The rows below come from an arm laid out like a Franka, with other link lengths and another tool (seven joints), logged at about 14 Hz.
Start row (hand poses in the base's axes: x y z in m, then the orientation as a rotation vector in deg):
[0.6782 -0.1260 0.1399 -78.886 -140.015 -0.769]
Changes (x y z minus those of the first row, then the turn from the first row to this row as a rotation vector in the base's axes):
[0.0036 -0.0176 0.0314 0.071 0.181 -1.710]
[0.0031 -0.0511 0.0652 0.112 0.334 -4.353]
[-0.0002 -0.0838 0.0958 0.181 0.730 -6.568]
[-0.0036 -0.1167 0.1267 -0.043 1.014 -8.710]
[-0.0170 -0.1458 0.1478 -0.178 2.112 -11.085]
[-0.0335 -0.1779 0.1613 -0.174 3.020 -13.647]
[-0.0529 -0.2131 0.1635 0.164 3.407 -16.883]
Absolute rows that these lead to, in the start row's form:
[0.6818 -0.1436 0.1713 -80.881 -138.659 -1.138]
[0.6813 -0.1771 0.2051 -83.998 -136.636 -1.710]
[0.6780 -0.2098 0.2357 -86.467 -134.667 -2.045]
[0.6746 -0.2427 0.2666 -88.983 -132.894 -2.083]
[0.6612 -0.2718 0.2877 -91.390 -130.229 -1.721]
[0.6447 -0.3039 0.3012 -93.960 -127.482 -1.703]
[0.6253 -0.3391 0.3034 -97.273 -124.438 -2.598]

